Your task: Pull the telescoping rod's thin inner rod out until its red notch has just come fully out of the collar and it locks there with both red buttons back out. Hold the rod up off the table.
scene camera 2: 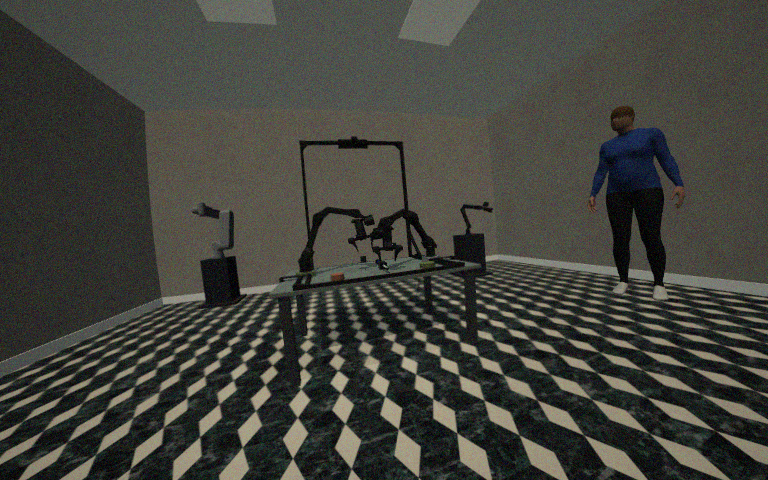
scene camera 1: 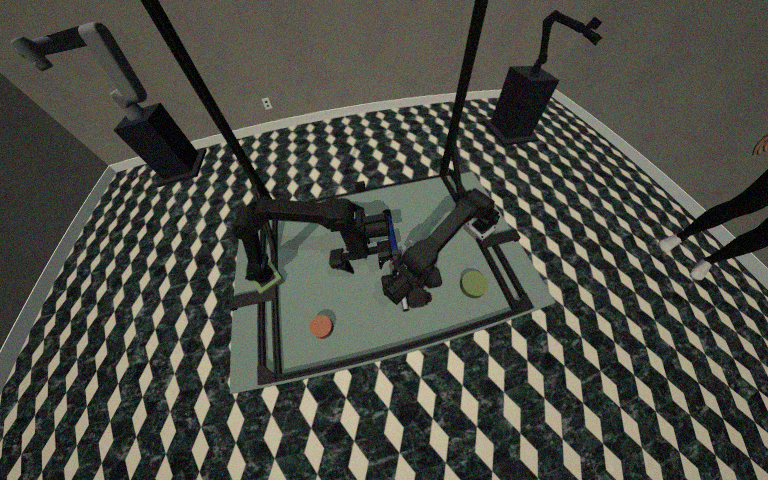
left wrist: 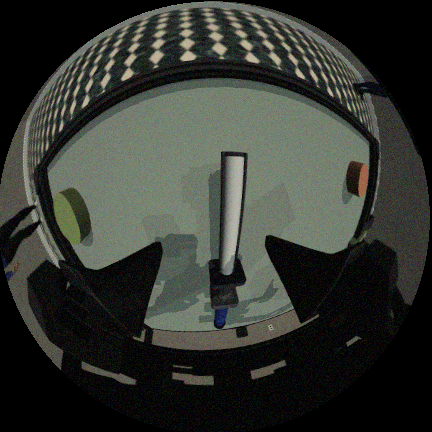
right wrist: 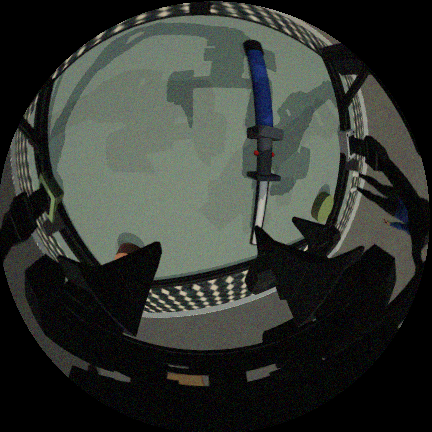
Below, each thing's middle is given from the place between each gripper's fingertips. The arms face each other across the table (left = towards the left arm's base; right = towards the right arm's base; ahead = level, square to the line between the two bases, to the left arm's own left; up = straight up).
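Scene:
Telescoping rod (left wrist: 224, 296) 9 cm behind my right hand, 13 cm to the left of it and 12 cm below it. The right gripper is 12 cm above the thin inner rod (left wrist: 233, 168), 12 cm to the right of it and 7 cm past it.
Telescoping rod 160 mm behind my left hand and 40 mm below it. Relative to the thin inner rod, the left gripper is 10 mm to the left, 140 mm past and 40 mm above.

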